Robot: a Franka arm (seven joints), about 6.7 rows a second.
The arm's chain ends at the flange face. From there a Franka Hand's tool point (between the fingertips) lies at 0.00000 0.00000 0.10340 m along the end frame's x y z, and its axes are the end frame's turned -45 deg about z.
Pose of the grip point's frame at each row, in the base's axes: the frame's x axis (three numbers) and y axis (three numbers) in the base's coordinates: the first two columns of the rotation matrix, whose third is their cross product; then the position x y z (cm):
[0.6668, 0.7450, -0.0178, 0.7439, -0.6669, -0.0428, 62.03, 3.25, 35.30]
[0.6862, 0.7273, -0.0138, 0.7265, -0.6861, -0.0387, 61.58, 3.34, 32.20]
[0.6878, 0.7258, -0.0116, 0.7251, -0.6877, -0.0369, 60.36, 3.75, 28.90]
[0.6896, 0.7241, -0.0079, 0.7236, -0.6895, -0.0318, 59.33, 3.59, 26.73]
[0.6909, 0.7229, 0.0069, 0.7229, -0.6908, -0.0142, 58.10, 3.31, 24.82]
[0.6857, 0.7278, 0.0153, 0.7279, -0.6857, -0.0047, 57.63, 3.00, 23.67]
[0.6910, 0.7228, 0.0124, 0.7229, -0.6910, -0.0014, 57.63, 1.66, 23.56]
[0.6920, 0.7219, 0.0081, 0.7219, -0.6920, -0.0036, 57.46, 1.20, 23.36]
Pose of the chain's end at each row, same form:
[0.9975, 0.0552, -0.0429, 0.0545, -0.9984, -0.0177, 62.48, 3.09, 45.63]
[0.9989, 0.0291, -0.0371, 0.0285, -0.9994, -0.0176, 61.97, 3.17, 42.53]
[0.9991, 0.0269, -0.0343, 0.0264, -0.9995, -0.0179, 60.72, 3.57, 39.23]
[0.9993, 0.0245, -0.0281, 0.0240, -0.9996, -0.0169, 59.62, 3.42, 37.06]
[0.9997, 0.0227, -0.0052, 0.0226, -0.9996, -0.0149, 58.16, 3.16, 35.16]
[0.9996, 0.0298, 0.0075, 0.0298, -0.9995, -0.0141, 57.56, 2.85, 34.01]
[0.9998, 0.0225, 0.0078, 0.0226, -0.9997, -0.0098, 57.55, 1.56, 33.90]
[0.9998, 0.0211, 0.0032, 0.0211, -0.9998, -0.0083, 57.43, 1.11, 33.70]

